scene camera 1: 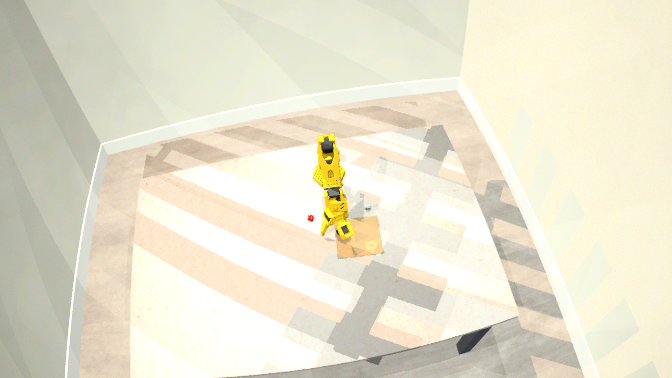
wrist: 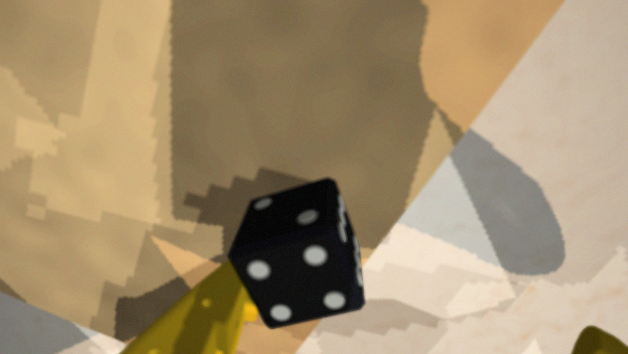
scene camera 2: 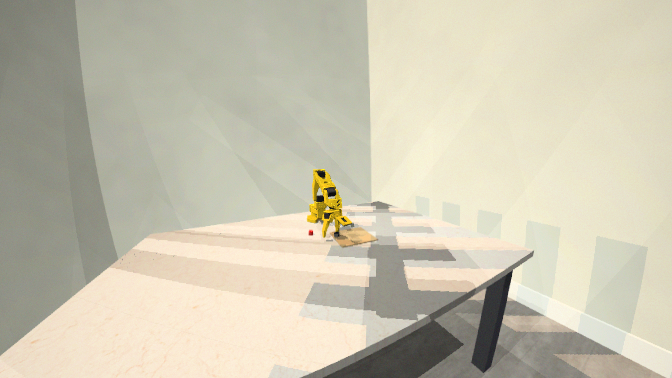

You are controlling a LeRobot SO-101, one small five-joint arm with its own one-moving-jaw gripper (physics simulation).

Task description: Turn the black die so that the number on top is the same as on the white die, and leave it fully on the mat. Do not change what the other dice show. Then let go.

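Frame: origin at the arm's base, x left, y back, z up, level; centimetres.
Where they show: end effector, tool point: [wrist: 264,278] [scene camera 2: 336,233]; arm's base, origin of the base link: [scene camera 2: 319,220].
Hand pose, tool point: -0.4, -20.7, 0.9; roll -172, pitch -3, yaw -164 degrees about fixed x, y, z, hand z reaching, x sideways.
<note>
Things, the pixels of their top centre, and the offset from my tool point, as dx, dy, dz. Level surfaces: height alone.
- black die, middle of its top: [wrist: 296,286] [scene camera 2: 336,232] -0.3, -1.1, +1.2
- white die, middle of its top: [scene camera 1: 367,205] +10.3, +6.4, +0.8
- tan mat, middle of its top: [scene camera 1: 358,236] [scene camera 2: 352,235] +5.1, -3.6, -0.5
- red die, middle of its top: [scene camera 1: 310,216] [scene camera 2: 310,230] -8.3, +6.1, +0.8
- table, its level: dz -0.9
The black die [scene camera 2: 336,234] [wrist: 300,260] is at the mat's near-left corner. In the wrist view, its four-pip face is largest, its two-pip face is on the far side, and a many-pip face shows narrowly at the right. It overlaps the mat's edge there, so I cannot tell whether it is fully on. My gripper [scene camera 1: 330,233] [scene camera 2: 330,234] [wrist: 415,300] is open. Its fixed jaw is partly hidden behind the die; its moving jaw stands apart at the right. The white die [scene camera 1: 367,207] is beyond the mat, its number unreadable. The tan mat [scene camera 1: 360,248] [scene camera 2: 357,241] [wrist: 480,45] lies flat.
A red die [scene camera 1: 310,218] [scene camera 2: 310,232] sits on the table [scene camera 1: 225,300] [scene camera 2: 200,310], left of the gripper and off the mat. The yellow arm [scene camera 1: 330,170] [scene camera 2: 325,192] reaches over the table toward the mat. Bands of shadow cross the table and mat.
</note>
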